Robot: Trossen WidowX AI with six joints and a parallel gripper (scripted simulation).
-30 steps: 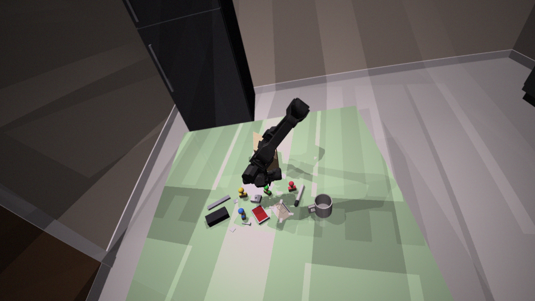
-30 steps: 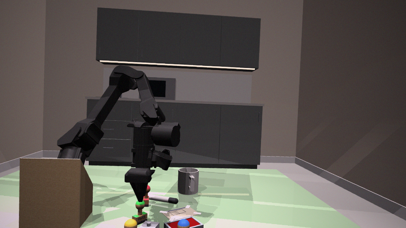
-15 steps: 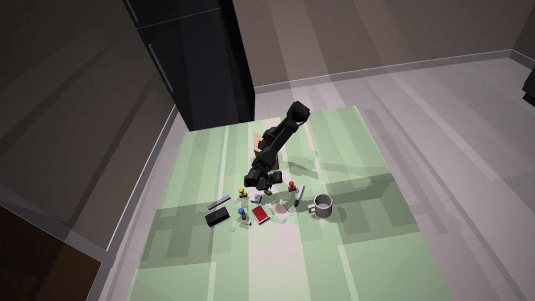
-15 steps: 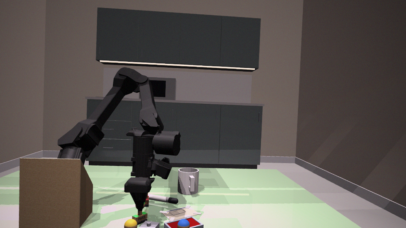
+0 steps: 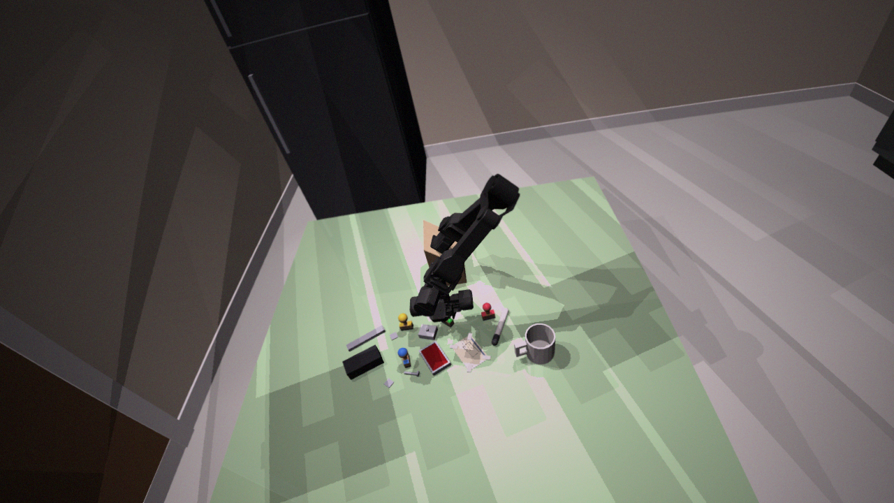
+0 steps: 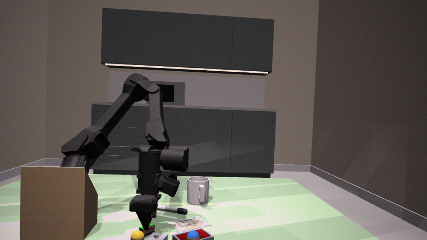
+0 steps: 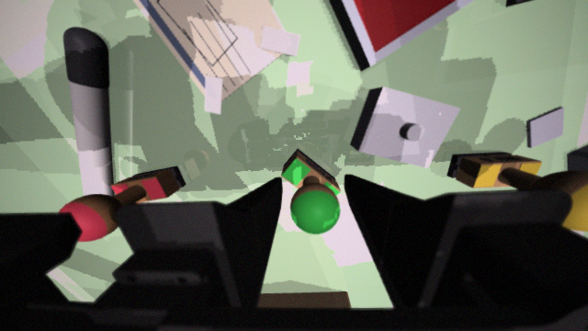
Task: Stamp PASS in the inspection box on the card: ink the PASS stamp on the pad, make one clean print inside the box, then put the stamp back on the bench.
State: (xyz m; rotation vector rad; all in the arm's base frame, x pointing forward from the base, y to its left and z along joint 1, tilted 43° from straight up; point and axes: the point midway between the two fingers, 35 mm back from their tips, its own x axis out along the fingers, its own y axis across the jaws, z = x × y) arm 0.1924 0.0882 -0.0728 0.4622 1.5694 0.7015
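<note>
Now: gripper tip 13 cm short of the red ink pad, 3 cm to the left of it and 2 cm above it. From my gripper tip the other things lie so: grey block (6 cm to the right, 4 cm ahead, 1 cm below); yellow stamp (13 cm to the right, 1 cm ahead); green-knobbed PASS stamp (right at my gripper tip).
</note>
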